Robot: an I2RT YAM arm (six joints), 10 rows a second.
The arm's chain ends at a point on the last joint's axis. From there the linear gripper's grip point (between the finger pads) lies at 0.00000 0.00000 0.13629 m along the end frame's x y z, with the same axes.
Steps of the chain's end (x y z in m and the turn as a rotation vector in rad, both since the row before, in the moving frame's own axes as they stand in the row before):
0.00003 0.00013 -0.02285 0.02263 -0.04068 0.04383
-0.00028 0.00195 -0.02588 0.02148 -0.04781 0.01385
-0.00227 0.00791 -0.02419 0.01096 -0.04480 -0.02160
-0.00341 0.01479 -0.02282 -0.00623 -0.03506 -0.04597
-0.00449 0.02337 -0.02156 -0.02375 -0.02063 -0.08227
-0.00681 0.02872 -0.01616 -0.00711 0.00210 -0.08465
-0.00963 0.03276 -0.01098 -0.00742 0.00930 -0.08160
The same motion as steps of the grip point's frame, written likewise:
-0.00544 -0.00307 -0.02300 0.02263 -0.04068 0.04383
-0.00677 -0.00102 -0.02607 0.02148 -0.04781 0.01385
-0.00839 0.00648 -0.02433 0.01096 -0.04480 -0.02160
-0.00817 0.01575 -0.02291 -0.00623 -0.03506 -0.04597
-0.00716 0.02672 -0.02163 -0.02375 -0.02063 -0.08227
-0.00648 0.02968 -0.01616 -0.00711 0.00210 -0.08465
-0.00832 0.03372 -0.01099 -0.00742 0.00930 -0.08160

